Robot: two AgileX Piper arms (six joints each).
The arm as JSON. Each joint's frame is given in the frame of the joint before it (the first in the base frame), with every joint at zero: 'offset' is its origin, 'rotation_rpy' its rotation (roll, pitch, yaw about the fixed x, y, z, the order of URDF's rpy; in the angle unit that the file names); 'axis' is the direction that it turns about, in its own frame. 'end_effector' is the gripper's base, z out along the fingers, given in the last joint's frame.
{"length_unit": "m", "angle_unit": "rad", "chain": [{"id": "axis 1", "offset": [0.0, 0.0, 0.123], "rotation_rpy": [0.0, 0.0, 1.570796], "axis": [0.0, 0.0, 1.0]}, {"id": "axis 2", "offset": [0.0, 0.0, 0.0], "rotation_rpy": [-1.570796, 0.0, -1.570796], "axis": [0.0, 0.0, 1.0]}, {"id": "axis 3", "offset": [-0.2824, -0.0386, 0.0], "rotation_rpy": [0.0, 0.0, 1.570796], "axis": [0.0, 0.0, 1.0]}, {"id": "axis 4", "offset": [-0.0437, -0.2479, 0.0], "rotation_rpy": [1.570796, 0.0, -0.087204], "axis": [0.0, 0.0, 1.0]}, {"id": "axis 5", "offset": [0.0, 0.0, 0.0], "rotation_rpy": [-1.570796, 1.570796, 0.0], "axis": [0.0, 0.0, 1.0]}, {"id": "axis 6", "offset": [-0.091, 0.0, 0.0], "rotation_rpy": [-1.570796, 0.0, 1.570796], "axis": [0.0, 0.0, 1.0]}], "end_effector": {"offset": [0.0, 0.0, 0.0], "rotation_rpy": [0.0, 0.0, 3.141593]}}
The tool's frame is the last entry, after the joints.
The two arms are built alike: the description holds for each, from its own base.
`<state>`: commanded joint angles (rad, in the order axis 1, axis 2, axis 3, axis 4, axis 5, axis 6); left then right.
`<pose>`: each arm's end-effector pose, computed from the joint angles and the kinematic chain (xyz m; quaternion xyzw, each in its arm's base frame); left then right.
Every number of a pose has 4 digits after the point. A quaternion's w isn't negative.
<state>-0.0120 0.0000 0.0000 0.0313 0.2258 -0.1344 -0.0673 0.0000 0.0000 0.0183 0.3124 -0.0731</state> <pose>0.0556 0.0000 0.1927 -0.0369 0.7534 -0.0354 0.6555 0.0541 -0.0031 0.1850 0.0028 0.7821 -0.0361 0.6222</pose>
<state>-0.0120 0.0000 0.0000 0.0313 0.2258 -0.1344 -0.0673 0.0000 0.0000 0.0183 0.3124 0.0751</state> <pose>0.0556 0.0000 0.1927 -0.0369 0.7534 -0.0354 0.6555 0.0541 -0.0031 0.1850 0.0607 0.7797 0.0101 0.6231</pose>
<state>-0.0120 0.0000 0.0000 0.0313 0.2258 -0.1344 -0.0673 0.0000 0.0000 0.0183 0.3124 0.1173</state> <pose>0.0556 0.0000 0.1927 -0.0369 0.7534 -0.0354 0.6555 0.0541 -0.0031 0.1850 0.0771 0.7783 0.0232 0.6228</pose>
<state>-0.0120 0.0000 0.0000 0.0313 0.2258 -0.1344 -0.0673 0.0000 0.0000 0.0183 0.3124 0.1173</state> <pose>0.0556 0.0000 0.1927 -0.0369 0.7534 -0.0354 0.6555 0.0541 -0.0031 0.1850 0.0771 0.7783 0.0232 0.6228</pose>
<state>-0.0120 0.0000 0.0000 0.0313 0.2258 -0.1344 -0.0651 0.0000 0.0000 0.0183 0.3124 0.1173</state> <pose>0.0556 0.0000 0.1927 -0.0369 0.7534 -0.0354 0.6555 0.0541 -0.0030 0.1850 0.0763 0.7783 0.0239 0.6227</pose>
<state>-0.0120 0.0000 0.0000 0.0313 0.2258 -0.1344 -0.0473 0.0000 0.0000 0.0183 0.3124 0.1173</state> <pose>0.0556 0.0000 0.1927 -0.0369 0.7534 -0.0354 0.6555 0.0542 -0.0021 0.1850 0.0693 0.7790 0.0294 0.6225</pose>
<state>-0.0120 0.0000 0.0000 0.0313 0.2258 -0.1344 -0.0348 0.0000 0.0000 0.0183 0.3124 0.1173</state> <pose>0.0556 0.0000 0.1927 -0.0369 0.7534 -0.0354 0.6555 0.0542 -0.0014 0.1850 0.0645 0.7794 0.0333 0.6223</pose>
